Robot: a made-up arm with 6 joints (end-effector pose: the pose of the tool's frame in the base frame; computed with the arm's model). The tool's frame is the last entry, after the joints. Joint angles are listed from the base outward.
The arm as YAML. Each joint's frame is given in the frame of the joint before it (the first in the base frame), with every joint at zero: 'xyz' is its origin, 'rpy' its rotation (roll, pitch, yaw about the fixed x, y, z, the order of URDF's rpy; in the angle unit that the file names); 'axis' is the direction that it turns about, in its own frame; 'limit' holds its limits. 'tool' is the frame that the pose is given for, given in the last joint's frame.
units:
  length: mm
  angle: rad
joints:
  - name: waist
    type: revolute
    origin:
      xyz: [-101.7, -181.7, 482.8]
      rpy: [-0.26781, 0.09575, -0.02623]
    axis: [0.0, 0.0, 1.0]
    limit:
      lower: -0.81
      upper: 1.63
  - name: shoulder
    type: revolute
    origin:
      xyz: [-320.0, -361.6, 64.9]
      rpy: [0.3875, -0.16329, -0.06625]
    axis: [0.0, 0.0, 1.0]
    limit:
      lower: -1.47
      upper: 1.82
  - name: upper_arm
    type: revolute
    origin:
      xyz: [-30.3, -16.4, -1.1]
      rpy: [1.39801, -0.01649, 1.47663]
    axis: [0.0, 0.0, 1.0]
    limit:
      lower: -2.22
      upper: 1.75
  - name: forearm
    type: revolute
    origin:
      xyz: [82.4, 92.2, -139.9]
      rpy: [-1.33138, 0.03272, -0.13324]
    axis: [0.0, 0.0, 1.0]
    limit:
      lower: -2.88
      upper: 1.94
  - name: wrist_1
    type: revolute
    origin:
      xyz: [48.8, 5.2, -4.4]
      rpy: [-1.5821, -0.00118, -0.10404]
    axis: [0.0, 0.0, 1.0]
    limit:
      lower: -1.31
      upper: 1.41
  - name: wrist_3
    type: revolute
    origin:
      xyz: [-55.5, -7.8, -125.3]
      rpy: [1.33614, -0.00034, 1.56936]
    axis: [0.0, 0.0, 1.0]
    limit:
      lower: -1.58
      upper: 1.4
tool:
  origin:
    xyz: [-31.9, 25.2, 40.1]
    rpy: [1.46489, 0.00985, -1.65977]
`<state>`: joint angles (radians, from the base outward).
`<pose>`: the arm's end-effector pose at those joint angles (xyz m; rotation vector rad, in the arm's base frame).
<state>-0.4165 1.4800 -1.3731 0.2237 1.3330 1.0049</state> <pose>-0.5870 -0.3195 0.4517 -2.4169 -0.4372 -1.2804</pose>
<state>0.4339 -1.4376 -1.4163 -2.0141 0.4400 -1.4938</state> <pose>-0.2318 -0.4025 0.6905 2.7528 -0.3518 0.2163</pose>
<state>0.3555 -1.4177 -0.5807 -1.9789 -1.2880 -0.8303</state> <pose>-0.3028 -0.4170 0.7451 2.0175 1.6791 1.3961</pose>
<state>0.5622 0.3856 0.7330 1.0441 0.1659 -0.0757</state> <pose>-0.2923 -0.7515 0.8525 0.9153 -0.4814 1.8455</pose>
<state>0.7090 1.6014 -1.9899 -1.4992 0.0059 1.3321</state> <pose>-0.1518 -0.7912 0.6262 0.2231 -0.6135 0.0649</pose>
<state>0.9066 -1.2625 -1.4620 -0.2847 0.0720 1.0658</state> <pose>0.0026 -0.5240 0.6023 -1.3528 1.4345 -1.3515</pose>
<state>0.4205 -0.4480 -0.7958 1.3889 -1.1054 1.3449</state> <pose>-0.3351 -0.3892 0.6058 0.1179 2.0903 1.1909</pose>
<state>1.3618 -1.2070 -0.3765 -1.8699 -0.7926 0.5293</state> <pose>0.0320 -0.5170 0.7934 -0.1305 -0.3533 -1.4322</pose>
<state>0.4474 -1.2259 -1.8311 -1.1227 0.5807 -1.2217</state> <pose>-0.2435 -0.4722 0.6358 -2.9203 0.4779 0.2802</pose>
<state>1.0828 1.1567 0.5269 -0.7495 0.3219 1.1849</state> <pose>0.1779 -0.6408 0.7201 -0.9166 1.1828 1.6210</pose>
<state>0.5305 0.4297 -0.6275 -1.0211 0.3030 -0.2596</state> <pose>-0.3114 -0.6530 0.7518 -0.8381 -0.5958 -0.2042</pose>
